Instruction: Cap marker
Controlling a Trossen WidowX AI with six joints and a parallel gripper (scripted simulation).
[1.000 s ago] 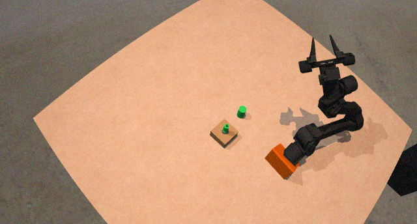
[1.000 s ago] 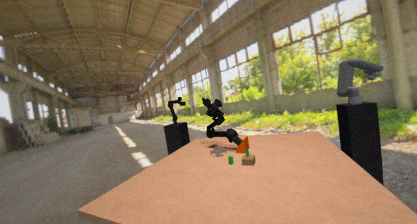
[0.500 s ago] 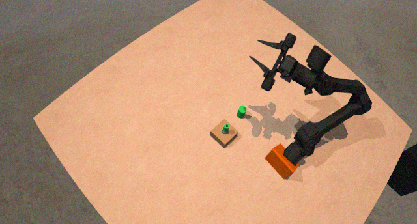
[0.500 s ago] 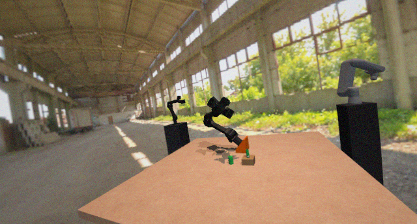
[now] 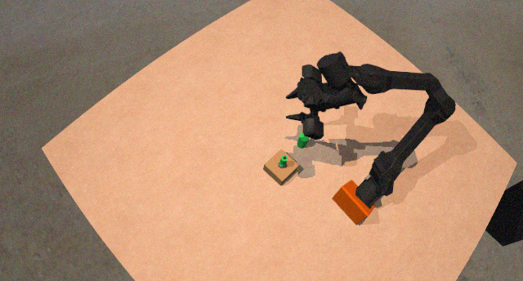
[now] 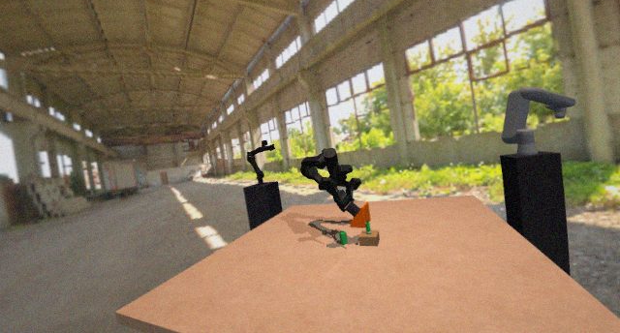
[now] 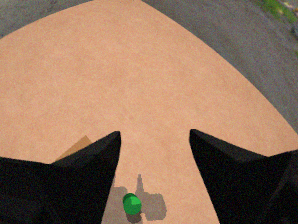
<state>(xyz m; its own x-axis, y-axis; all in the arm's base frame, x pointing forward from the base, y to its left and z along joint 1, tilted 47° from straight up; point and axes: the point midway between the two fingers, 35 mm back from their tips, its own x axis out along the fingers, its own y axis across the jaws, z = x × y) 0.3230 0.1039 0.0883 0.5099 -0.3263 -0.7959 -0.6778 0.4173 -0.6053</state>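
The green cap is 60 mm behind my gripper tip, 50 mm to the right of it and 180 mm below it. From my gripper tip the other things lie so: holder block 70 mm behind, 60 mm to the left, 190 mm below.
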